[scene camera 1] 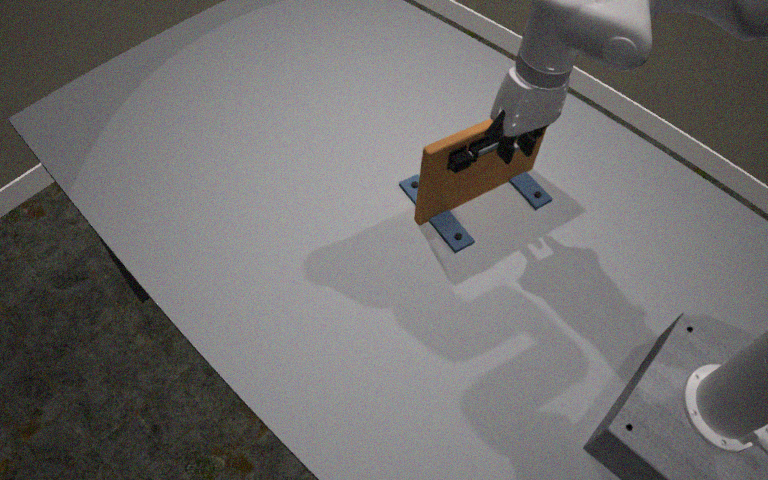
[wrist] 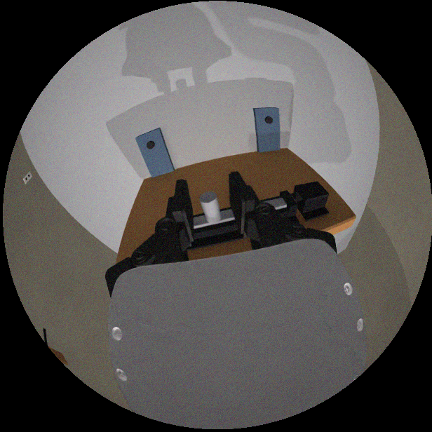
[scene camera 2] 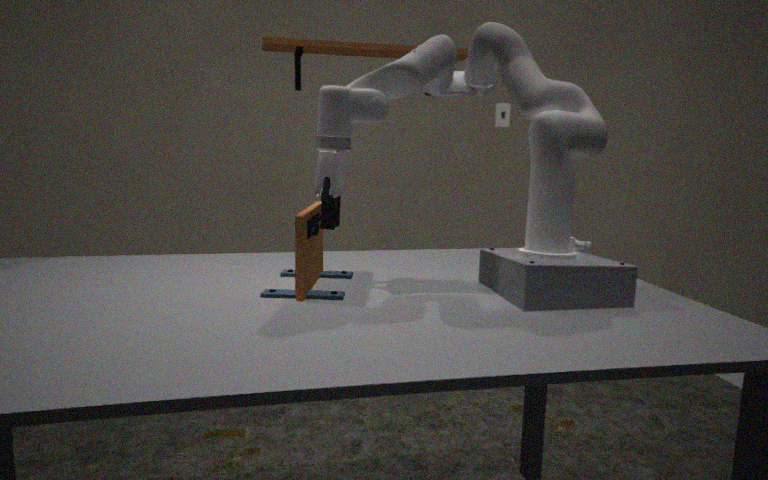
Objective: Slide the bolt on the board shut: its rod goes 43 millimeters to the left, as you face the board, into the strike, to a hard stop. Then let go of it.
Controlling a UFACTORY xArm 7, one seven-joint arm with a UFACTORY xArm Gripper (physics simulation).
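Seen in the pictures: gripper, fingertip midpoint: (scene camera 1: 513, 154) (scene camera 2: 329, 227); arm's base, link origin: (scene camera 1: 721, 408) (scene camera 2: 546, 255).
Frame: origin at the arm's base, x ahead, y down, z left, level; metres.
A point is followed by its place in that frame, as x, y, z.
Note:
The orange-brown board (scene camera 1: 481, 183) {0.515, 0.044, -0.039} (scene camera 2: 309, 266) {0.522, 0.022, 0.024} (wrist: 280, 170) stands upright. The bolt's grey rod (scene camera 1: 484, 149) {0.506, -0.065, -0.011} (wrist: 281, 203) lies across its face in black guides. The strike, a black block (scene camera 1: 459, 160) {0.510, -0.070, 0.041} (scene camera 2: 312, 225) {0.515, -0.070, 0.049} (wrist: 311, 197), sits beyond the guide at the rod's left end as one faces the board. A narrow gap shows between that guide and the strike. The light knob (wrist: 210, 207) sticks out from the rod. My gripper (scene camera 1: 517, 156) {0.481, -0.049, -0.056} (scene camera 2: 330, 227) {0.481, -0.049, -0.056} (wrist: 208, 190) is partly open, its fingers on either side of the knob, with space on both sides. Scene camera 2 hides the knob behind the fingers.
Blue feet (scene camera 1: 453, 229) {0.486, 0.073, 0.049} (scene camera 1: 531, 190) {0.463, 0.073, -0.124} (scene camera 2: 303, 294) {0.531, 0.066, 0.086} (wrist: 155, 152) (wrist: 267, 130) carry the board on the grey table (scene camera 1: 226, 169) {0.844, 0.082, 0.282} (scene camera 2: 169, 339) {0.733, 0.081, 0.297}. The arm's grey base block (scene camera 1: 640, 407) {0.085, -0.009, 0.096} (scene camera 2: 577, 288) {-0.014, 0.037, 0.142} stands on the bolt side. A wooden rail (scene camera 2: 339, 47) is on the wall.

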